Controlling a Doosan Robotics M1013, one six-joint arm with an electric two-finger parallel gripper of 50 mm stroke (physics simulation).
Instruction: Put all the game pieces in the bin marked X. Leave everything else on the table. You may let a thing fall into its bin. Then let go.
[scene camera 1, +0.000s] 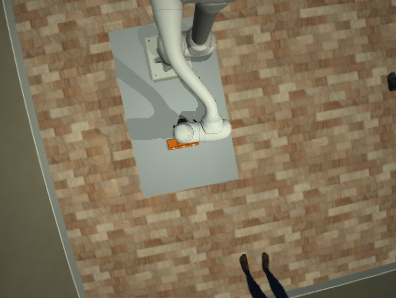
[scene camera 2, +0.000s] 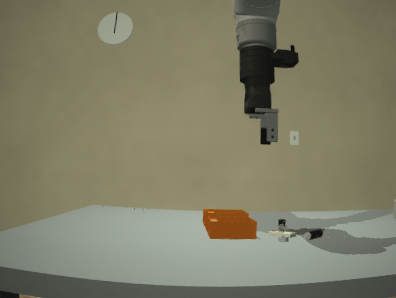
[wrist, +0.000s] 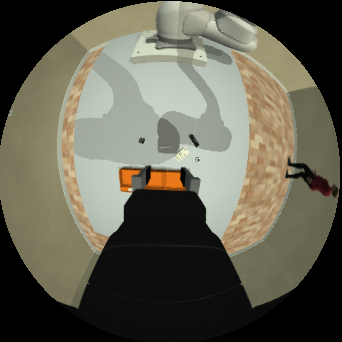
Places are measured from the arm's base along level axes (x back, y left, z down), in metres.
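Pixels of known places: gripper, fingertip midpoint: (scene camera 2: 268, 143) (wrist: 165, 172); arm's base at its link origin: (wrist: 173, 40).
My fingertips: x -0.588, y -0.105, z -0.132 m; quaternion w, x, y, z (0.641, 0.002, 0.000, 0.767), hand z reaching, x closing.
Ahead of a thing's pixels: the offset from my fingertips to its top centre.
My gripper (scene camera 2: 266, 142) (wrist: 165, 172) is open and empty, high above the table. In the wrist view its fingers overlap the row of orange bins @(dz +0.146, dx -0.071, dy -0.053 m) (scene camera 1: 172, 145) (scene camera 2: 232, 230) (wrist: 129, 175); the bin letters cannot be read. A cream domino-like tile @(dz +0.178, dx +0.012, dy +0.057 m) (scene camera 2: 274, 233) (wrist: 182, 154) lies flat beside the bins. A small black die-like cube @(dz +0.169, dx +0.077, dy -0.075 m) (scene camera 2: 282, 222) (wrist: 141, 140) lies apart, to the left in the wrist view. In scene camera 1 the arm hides the gripper and small things.
A black cylinder @(dz +0.171, dx +0.054, dy +0.107 m) (scene camera 2: 314, 234) (wrist: 194, 140) lies near the tile. A small pale ring-like nut @(dz +0.176, dx -0.015, dy +0.114 m) (scene camera 2: 283, 239) (wrist: 197, 159) is beside the tile. A thin pale screw-like piece @(dz +0.172, dx +0.045, dy +0.001 m) (wrist: 164, 147) lies in shadow between cube and tile. The robot's base (wrist: 140, 53) stands at the far end of the table.
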